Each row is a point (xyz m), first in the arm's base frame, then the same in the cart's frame.
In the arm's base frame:
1: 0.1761 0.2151 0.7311
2: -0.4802 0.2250 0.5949
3: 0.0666 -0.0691 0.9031
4: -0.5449 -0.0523 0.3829
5: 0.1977 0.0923 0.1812
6: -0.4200 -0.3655 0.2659
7: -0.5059 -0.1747 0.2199
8: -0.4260 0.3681 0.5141
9: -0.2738 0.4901 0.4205
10: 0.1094 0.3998 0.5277
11: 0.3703 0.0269 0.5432
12: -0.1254 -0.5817 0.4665
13: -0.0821 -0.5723 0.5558
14: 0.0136 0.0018 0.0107
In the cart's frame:
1: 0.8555 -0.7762 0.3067
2: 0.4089 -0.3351 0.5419
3: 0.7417 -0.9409 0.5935
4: 0.0885 -0.4828 0.5024
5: 0.4620 -0.8259 -0.0942
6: -0.0870 -0.7891 0.4495
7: -0.0576 -0.5839 0.3951
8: 0.4692 -0.2522 0.4025
9: 0.5649 -0.2466 0.2085
10: 0.7957 -0.5715 0.1210
11: 0.7447 -1.0240 0.1202
12: 0.0814 -1.1631 0.5236
13: 0.1658 -1.1929 0.5676
14: 0.2038 -0.7594 -0.1006

